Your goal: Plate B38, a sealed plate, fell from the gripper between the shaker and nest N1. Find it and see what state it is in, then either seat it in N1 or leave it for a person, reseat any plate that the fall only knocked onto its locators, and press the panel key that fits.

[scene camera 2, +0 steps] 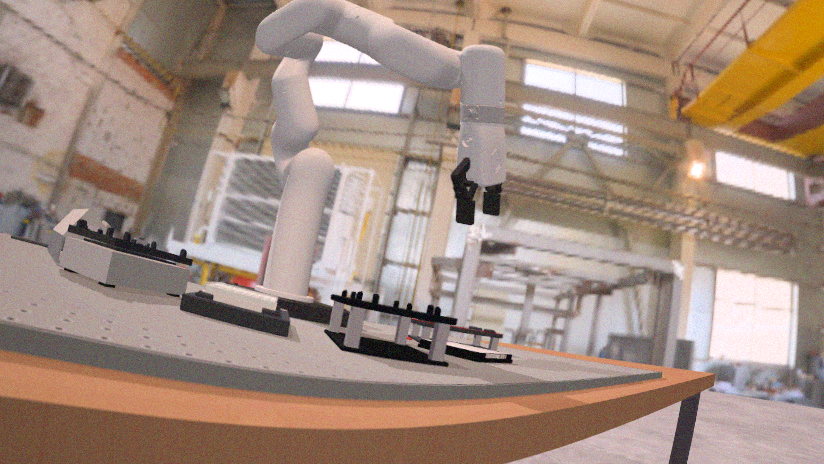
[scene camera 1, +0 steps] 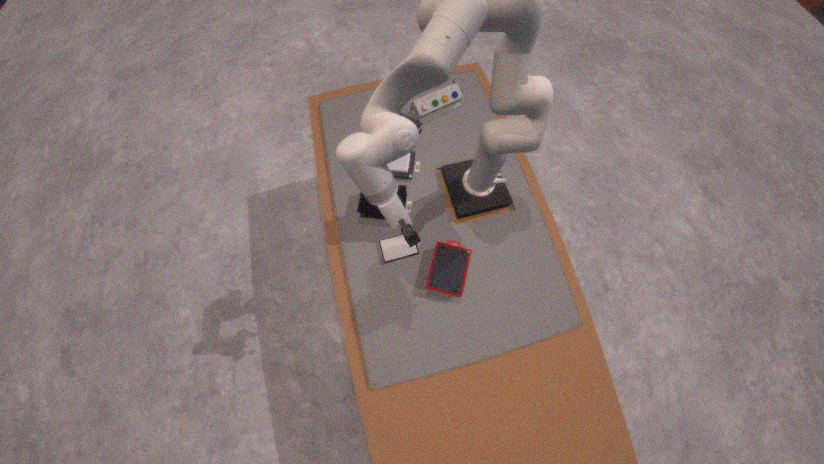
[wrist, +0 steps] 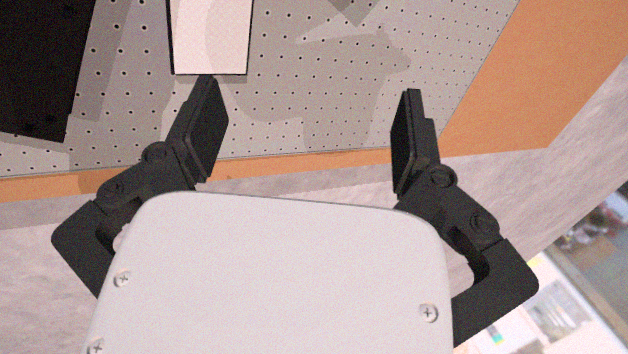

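Where they show: gripper, fingertip midpoint: (scene camera 2: 478,219) (scene camera 1: 408,231) (wrist: 308,103); arm's base at its link origin: (scene camera 2: 283,296) (scene camera 1: 478,182).
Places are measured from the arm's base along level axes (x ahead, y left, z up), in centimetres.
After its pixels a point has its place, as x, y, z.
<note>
A flat plate with a white top and dark rim (scene camera 1: 399,249) {31.6, 23.9, -1.4} (scene camera 2: 485,352) {37.0, 22.6, -1.5} (wrist: 212,40) {33.9, 23.4, -1.4} lies on the board beside a raised black stand (scene camera 1: 370,208) {41.0, 9.3, 2.8} (scene camera 2: 392,309) {44.6, 2.8, 2.5} (wrist: 35,65) {37.6, 8.7, 2.8}. I cannot read a label on the plate or tell its seal state. My gripper (scene camera 1: 411,237) {27.8, 23.7, 20.0} (scene camera 2: 479,213) {27.8, 23.7, 20.0} (wrist: 308,103) {27.8, 23.7, 20.0} is open and empty, high above the board near the plate's end. Another white plate (scene camera 1: 399,165) {30.0, -8.7, 0.6} (scene camera 2: 245,296) {38.8, -11.9, 0.2} sits on a dark nest (scene camera 2: 230,317) {40.4, -13.2, -2.2}, partly hidden by the arm in scene camera 1. The key panel (scene camera 1: 438,100) {12.5, -37.4, 4.2} carries white, green, yellow and blue keys. I cannot tell which nest is N1.
A red-edged dark stand (scene camera 1: 449,269) {14.9, 32.4, 1.1} (scene camera 2: 475,330) {21.2, 32.5, 1.1} stands beside the loose plate. A grey box with a black pegged top (scene camera 2: 123,265) {35.5, -26.6, -0.1} stands near the panel; the arm hides most of it in scene camera 1. The arm's black base plate (scene camera 1: 467,198) {5.3, 6.6, 0.1} is across from the nests.
</note>
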